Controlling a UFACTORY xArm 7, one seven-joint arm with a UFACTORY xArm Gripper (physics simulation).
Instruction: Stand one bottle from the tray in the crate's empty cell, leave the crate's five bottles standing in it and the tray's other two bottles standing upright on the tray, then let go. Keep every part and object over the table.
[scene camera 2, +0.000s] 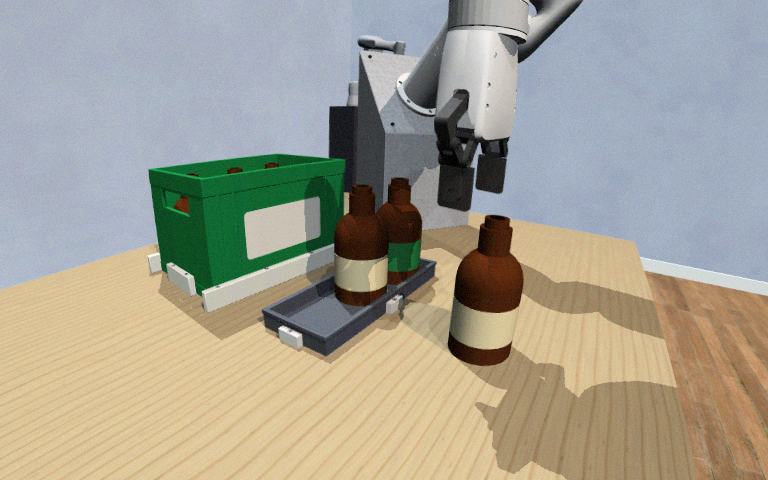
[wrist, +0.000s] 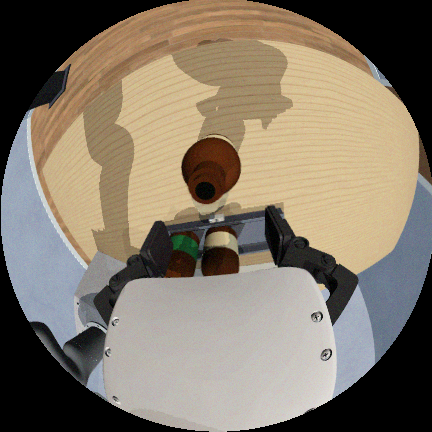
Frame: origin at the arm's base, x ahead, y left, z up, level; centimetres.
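Where they show: gripper, fingertip midpoint: (scene camera 2: 472, 199) (wrist: 214, 227); arm's base at its link origin: (scene camera 2: 420, 95) (wrist: 100, 337).
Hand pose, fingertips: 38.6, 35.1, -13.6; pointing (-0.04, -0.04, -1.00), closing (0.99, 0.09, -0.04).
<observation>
Things, the pixels of their top centre, and the offset from my fingertips, as dx, dy, dz.
- brown bottle with a cream label, top centre: (wrist: 204, 190) (scene camera 2: 497, 217) -0.7, +2.7, -1.6
- second cream-label bottle at its top centre: (scene camera 2: 362, 185) (wrist: 218, 298) -0.6, -16.2, -1.1
- green-label bottle at its top centre: (scene camera 2: 399, 178) (wrist: 169, 297) -9.4, -17.0, -1.1
- dark tray at its top centre: (scene camera 2: 361, 282) (wrist: 221, 242) -0.4, -15.9, -14.5
- green crate at its top centre: (scene camera 2: 248, 162) +3.4, -38.6, +0.5
A brown bottle with a cream label (scene camera 2: 485, 294) (wrist: 212, 162) stands upright on the table, off the tray. A second cream-label bottle (scene camera 2: 361, 249) (wrist: 220, 250) and a green-label bottle (scene camera 2: 400, 226) (wrist: 183, 250) stand upright on the dark tray (scene camera 2: 325, 344) (wrist: 254, 232). The green crate (scene camera 2: 184, 240) stands beyond the tray; several bottle tops show just above its rim, and its cells and the empty one are hidden. My gripper (scene camera 2: 473, 182) (wrist: 214, 227) is open and empty, fingers pointing down. In the scene view it appears above and behind the bottle that stands off the tray.
White rails and blocks (scene camera 2: 269, 277) sit along the crate's base. Small white blocks (scene camera 2: 290, 336) (wrist: 216, 218) touch the tray's sides. The robot's grey base (scene camera 2: 410, 169) stands at the back. The table's edge and the wooden floor (scene camera 2: 719, 362) are at the right in the scene view.
</observation>
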